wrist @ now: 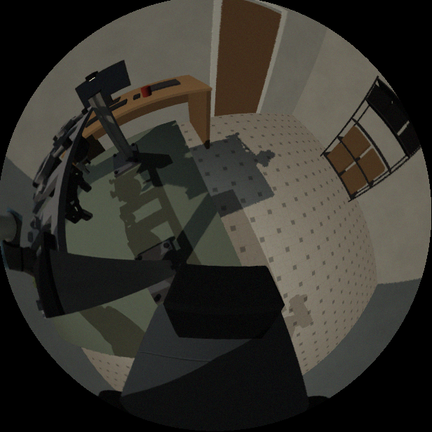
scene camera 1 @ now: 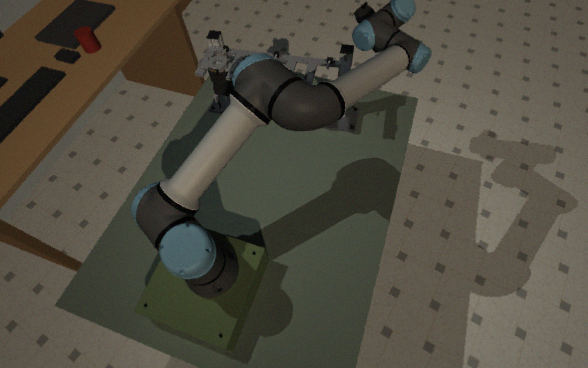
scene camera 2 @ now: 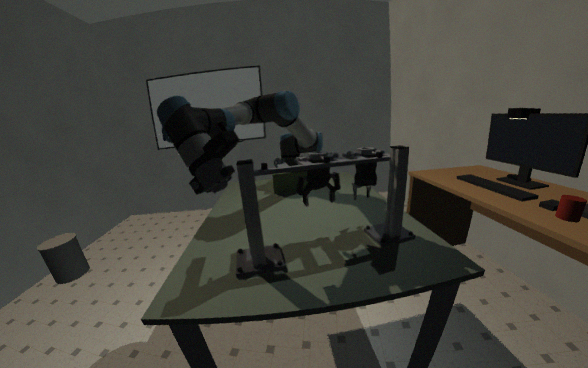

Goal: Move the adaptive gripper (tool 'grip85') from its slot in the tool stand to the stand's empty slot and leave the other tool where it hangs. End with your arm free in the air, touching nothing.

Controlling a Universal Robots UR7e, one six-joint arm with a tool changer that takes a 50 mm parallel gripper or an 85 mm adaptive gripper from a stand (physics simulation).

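Pixels of known places: hand, tool point: (scene camera 2: 219, 184); arm's base, link origin: (scene camera 1: 212, 269).
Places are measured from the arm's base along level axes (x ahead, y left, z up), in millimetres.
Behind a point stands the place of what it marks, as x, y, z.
The tool stand (scene camera 1: 346, 57) {736, -212, 184} (scene camera 2: 252, 215) {760, -207, 64} (wrist: 112, 127) is a beam on two posts. The adaptive gripper (scene camera 2: 319, 200) (wrist: 89, 203) hangs fingers down in the middle slot, open, with nothing between its fingers; the arm hides it in scene camera 1. The other, narrower tool (scene camera 1: 218, 82) {568, 186, 140} (scene camera 2: 365, 174) {628, 180, 105} hangs in the slot nearest the desk. The slot nearest the post away from the desk is empty. The arm's tool end (scene camera 1: 364, 12) (scene camera 2: 212, 180) is in the air beyond that post and bears no gripper. A black part of it (wrist: 225, 300) fills the lower wrist view.
The stand's feet are on the green table (scene camera 1: 310, 260) {134, -251, -107} (scene camera 2: 225, 295) {859, -300, -108} (wrist: 100, 225). The elbow passes above the beam in scene camera 1. A wooden desk (scene camera 1: 130, 45) (scene camera 2: 500, 220) (wrist: 199, 112) with a red mug (scene camera 1: 87, 40) (scene camera 2: 571, 208) (wrist: 145, 91) stands beside the table.
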